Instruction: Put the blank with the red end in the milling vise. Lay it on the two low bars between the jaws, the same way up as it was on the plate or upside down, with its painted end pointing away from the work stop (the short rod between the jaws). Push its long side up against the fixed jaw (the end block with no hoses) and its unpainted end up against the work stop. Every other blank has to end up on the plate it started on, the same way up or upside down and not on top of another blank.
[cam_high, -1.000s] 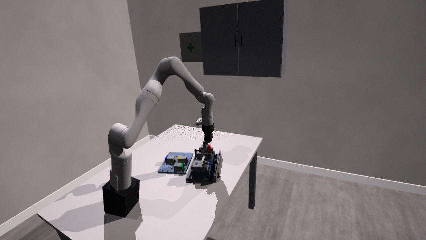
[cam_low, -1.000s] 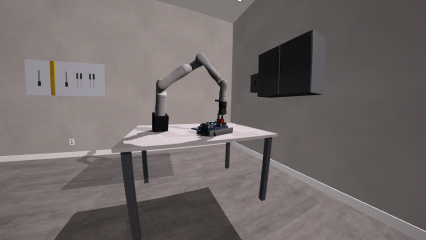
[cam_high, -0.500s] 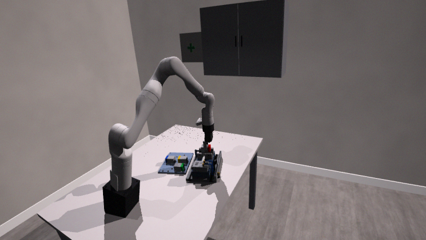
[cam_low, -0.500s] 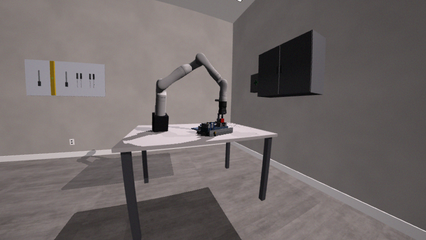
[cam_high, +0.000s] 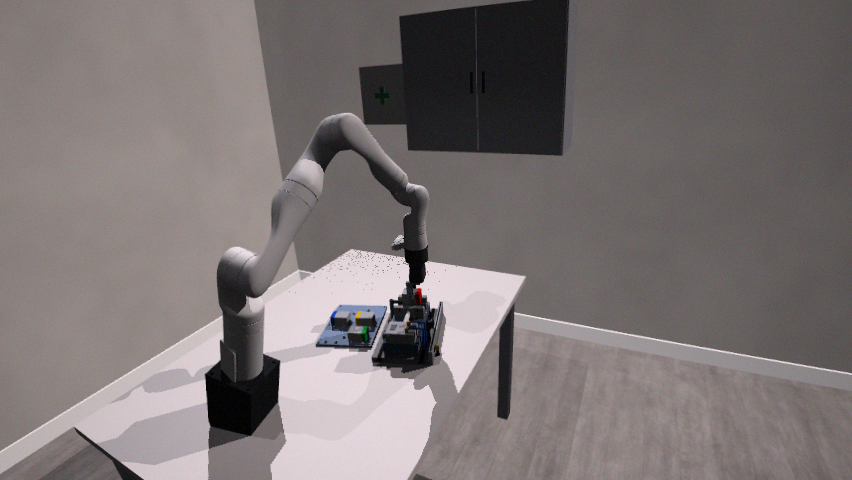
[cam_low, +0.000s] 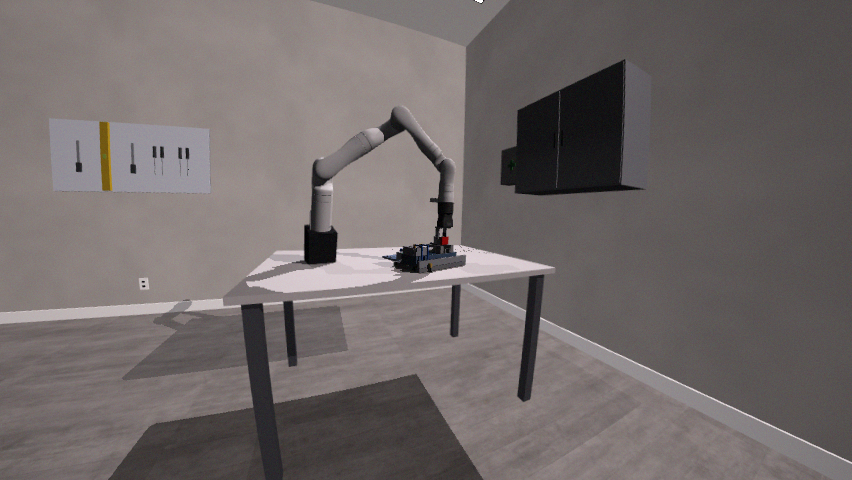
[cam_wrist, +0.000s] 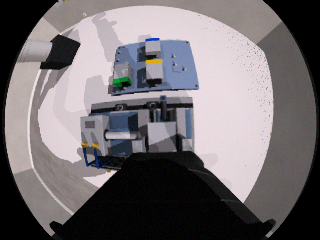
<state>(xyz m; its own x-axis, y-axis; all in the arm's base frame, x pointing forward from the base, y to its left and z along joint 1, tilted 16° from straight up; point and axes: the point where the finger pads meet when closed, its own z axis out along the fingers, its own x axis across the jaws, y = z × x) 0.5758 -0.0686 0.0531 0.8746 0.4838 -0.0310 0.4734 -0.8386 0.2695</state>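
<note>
Right now the vise is 100 mm below my hand, 60 mm behind it and 30 mm to the right of it. From my hand the other things lie so: rail: 110 mm to the right, 100 mm below, 20 mm behind; then yellow blank: 140 mm to the left, 110 mm below, 90 mm behind; then green-ended blank: 170 mm behind, 110 mm below, 100 mm to the left.
</note>
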